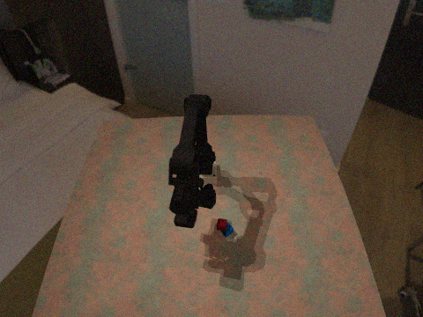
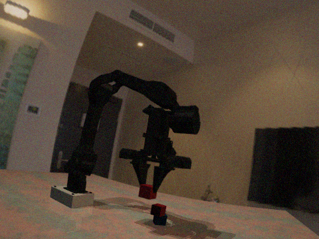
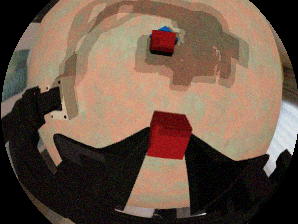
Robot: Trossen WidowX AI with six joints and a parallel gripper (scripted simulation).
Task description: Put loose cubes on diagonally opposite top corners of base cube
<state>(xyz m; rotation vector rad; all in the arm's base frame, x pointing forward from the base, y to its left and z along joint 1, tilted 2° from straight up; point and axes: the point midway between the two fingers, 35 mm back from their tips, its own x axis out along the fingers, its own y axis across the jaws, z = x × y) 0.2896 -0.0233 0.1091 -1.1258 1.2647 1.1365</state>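
My gripper tip is 120 mm to the right of the blue cube and 110 mm above it.
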